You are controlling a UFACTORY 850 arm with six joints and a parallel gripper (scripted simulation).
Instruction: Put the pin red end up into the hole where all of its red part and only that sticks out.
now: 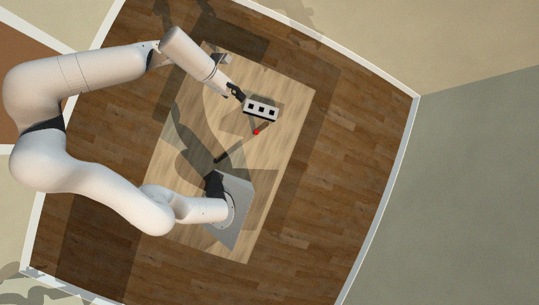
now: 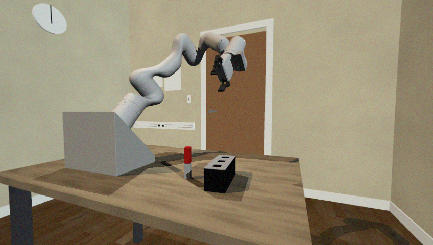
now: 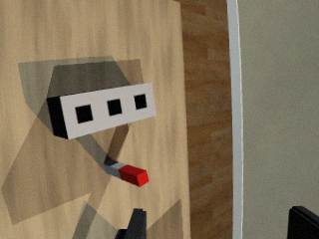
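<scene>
Right now the pin is 50 mm behind my hand, 150 mm to the right of it and 300 mm below it. Round my hand: black block: 80 mm ahead, 120 mm to the right, 350 mm below.
</scene>
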